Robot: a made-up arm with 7 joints. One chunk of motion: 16 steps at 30 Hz.
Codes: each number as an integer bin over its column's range. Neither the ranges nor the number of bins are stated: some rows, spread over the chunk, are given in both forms.
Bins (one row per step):
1: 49 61 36 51 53 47
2: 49 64 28 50 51 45
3: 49 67 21 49 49 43
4: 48 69 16 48 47 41
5: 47 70 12 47 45 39
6: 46 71 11 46 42 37
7: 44 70 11 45 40 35
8: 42 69 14 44 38 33
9: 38 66 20 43 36 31
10: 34 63 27 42 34 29
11: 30 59 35 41 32 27
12: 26 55 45 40 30 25
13: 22 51 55 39 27 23
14: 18 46 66 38 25 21
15: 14 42 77 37 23 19
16: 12 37 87 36 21 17
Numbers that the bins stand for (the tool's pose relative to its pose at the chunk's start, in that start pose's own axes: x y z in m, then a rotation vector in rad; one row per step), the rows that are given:
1: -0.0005 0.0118 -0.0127 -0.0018 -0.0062 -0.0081
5: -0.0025 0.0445 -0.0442 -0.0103 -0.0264 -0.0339
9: -0.0116 0.0300 -0.0337 -0.0188 -0.0491 -0.0598
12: -0.0237 -0.0100 -0.0009 -0.0252 -0.0642 -0.0792
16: -0.0379 -0.0755 0.0542 -0.0336 -0.0870 -0.1051
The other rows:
2: -0.0005 0.0227 -0.0232 -0.0039 -0.0112 -0.0145
3: -0.0005 0.0336 -0.0324 -0.0061 -0.0163 -0.0210
4: -0.0015 0.0409 -0.0390 -0.0082 -0.0213 -0.0275
6: -0.0035 0.0482 -0.0456 -0.0124 -0.0339 -0.0404
7: -0.0056 0.0445 -0.0456 -0.0145 -0.0390 -0.0469
8: -0.0076 0.0409 -0.0416 -0.0167 -0.0440 -0.0533
10: -0.0157 0.0191 -0.0245 -0.0209 -0.0541 -0.0663
11: -0.0197 0.0045 -0.0140 -0.0230 -0.0592 -0.0727
13: -0.0278 -0.0245 0.0122 -0.0273 -0.0718 -0.0857
14: -0.0318 -0.0427 0.0267 -0.0294 -0.0769 -0.0921
15: -0.0359 -0.0573 0.0411 -0.0315 -0.0819 -0.0986

